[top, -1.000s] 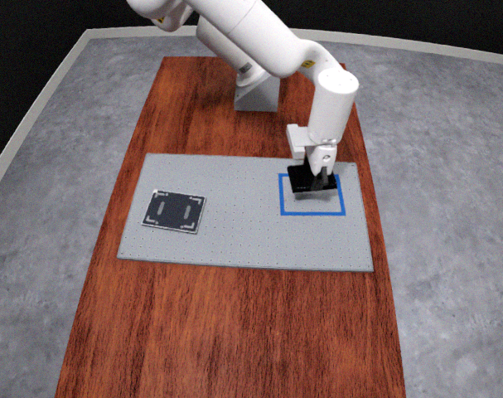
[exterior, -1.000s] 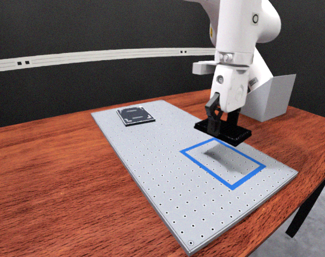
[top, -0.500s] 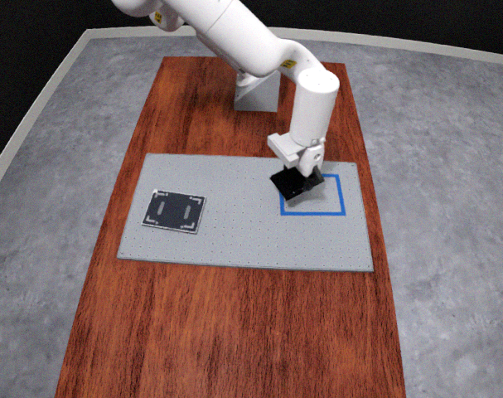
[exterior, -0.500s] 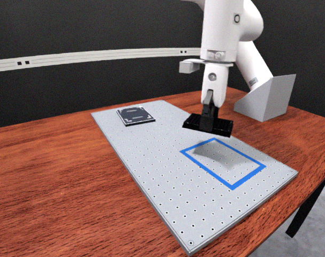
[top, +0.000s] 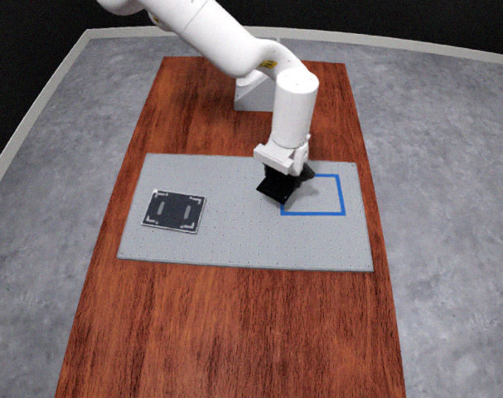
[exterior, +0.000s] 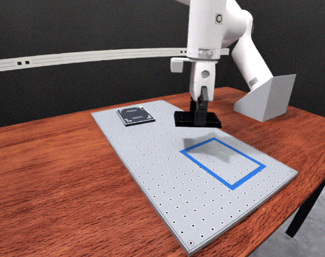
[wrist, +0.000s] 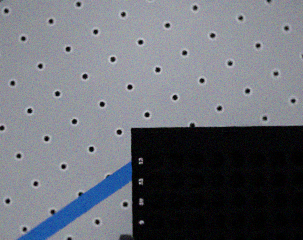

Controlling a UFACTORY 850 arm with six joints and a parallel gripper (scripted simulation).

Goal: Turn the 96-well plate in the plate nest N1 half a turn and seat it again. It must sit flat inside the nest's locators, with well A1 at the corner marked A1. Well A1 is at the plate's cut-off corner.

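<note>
The dark plate nest N1 lies 50 mm ahead of my hand, 300 mm to the right of it and 100 mm below it. Round my hand: black 96-well plate 10 mm below.
</note>
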